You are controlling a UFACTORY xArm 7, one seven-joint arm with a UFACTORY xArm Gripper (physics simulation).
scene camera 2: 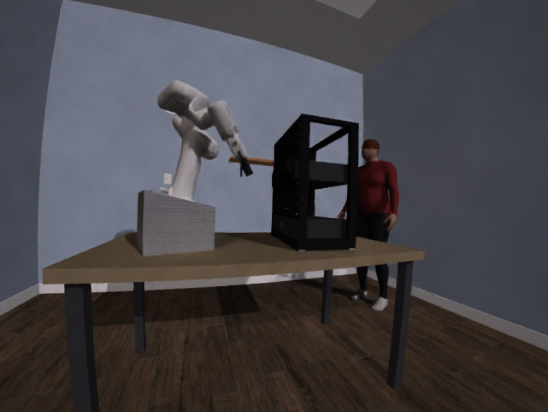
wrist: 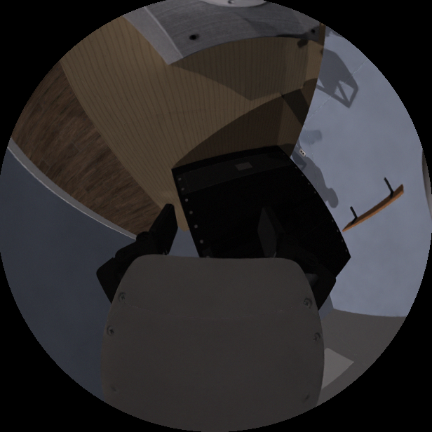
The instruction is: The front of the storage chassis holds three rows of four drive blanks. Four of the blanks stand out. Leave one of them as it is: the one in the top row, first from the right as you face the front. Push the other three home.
Labels:
black storage rack: scene camera 2; wrist
same spot on black storage rack: (wrist: pixel 222 197) = (scene camera 2: pixel 289 206)

